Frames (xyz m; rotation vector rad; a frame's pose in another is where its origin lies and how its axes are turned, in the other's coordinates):
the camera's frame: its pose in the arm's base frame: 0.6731 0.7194 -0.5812 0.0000 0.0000 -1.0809
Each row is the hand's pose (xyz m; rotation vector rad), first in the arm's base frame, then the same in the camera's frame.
Working: the arm's base frame: its pose in the camera's frame: 0.3181 -0.9324 0.5812 0.0000 0.0000 1.0809

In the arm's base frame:
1: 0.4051 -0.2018 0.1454 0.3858 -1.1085 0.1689
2: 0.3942 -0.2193 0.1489 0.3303 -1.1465 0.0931
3: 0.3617 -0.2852 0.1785 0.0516 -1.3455 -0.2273
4: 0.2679 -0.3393 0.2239 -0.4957 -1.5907 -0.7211
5: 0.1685 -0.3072 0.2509 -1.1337 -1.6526 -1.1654
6: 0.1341 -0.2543 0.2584 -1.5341 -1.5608 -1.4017
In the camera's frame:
1: 0.6867 -0.6699 0.7266 0.9570 -0.7986 1.1155
2: 0.6971 -0.6878 0.7301 0.9205 -0.8573 1.0363
3: 0.7399 -0.7475 0.7597 0.7524 -1.1515 0.6835
4: 0.7435 -0.8557 0.8051 0.3821 -1.5724 0.1080
5: 0.6684 -0.9283 0.8321 -0.1126 -1.8483 -0.4422
6: 0.6056 -0.9338 0.8396 -0.4599 -1.9098 -0.7449

